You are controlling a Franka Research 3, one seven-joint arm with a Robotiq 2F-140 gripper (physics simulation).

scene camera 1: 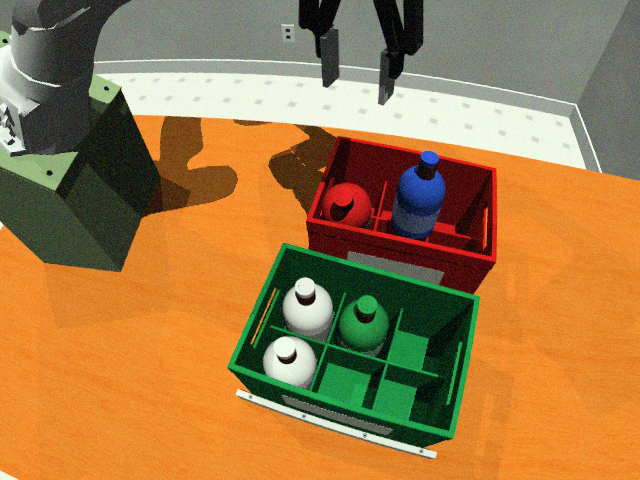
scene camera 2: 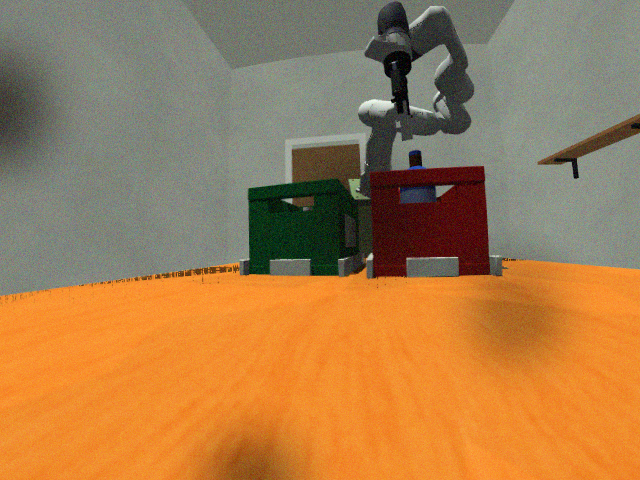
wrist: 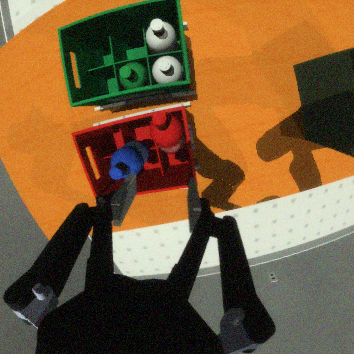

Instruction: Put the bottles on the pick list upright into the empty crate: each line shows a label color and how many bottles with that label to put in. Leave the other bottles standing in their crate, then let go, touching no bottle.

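My gripper (scene camera 1: 357, 94) (scene camera 2: 407, 138) (wrist: 161, 185) is open and empty, high above the back side of the red crate (scene camera 1: 400, 246) (scene camera 2: 429, 242) (wrist: 83, 159). In that crate a red bottle (scene camera 1: 347, 207) (wrist: 167, 132) stands low in the left column in scene camera 1. A blue bottle (scene camera 1: 419, 204) (scene camera 2: 417, 194) (wrist: 129, 157) stands to its right, neck and cap above the rim. The green crate (scene camera 1: 469, 356) (scene camera 2: 294, 237) (wrist: 65, 67) holds two white bottles (scene camera 1: 307, 312) (scene camera 1: 289, 364) in its left column and a green bottle (scene camera 1: 363, 328) (wrist: 132, 74) in the middle. The pick list is not visible.
The two crates stand close together on the orange table (scene camera 1: 155, 372) (scene camera 2: 320, 372) (wrist: 240, 100), with white strips (scene camera 1: 333, 423) along their bases. The robot's green pedestal (scene camera 1: 98, 206) is at the left in scene camera 1. A wooden shelf (scene camera 2: 594, 142) hangs on the right wall in scene camera 2.
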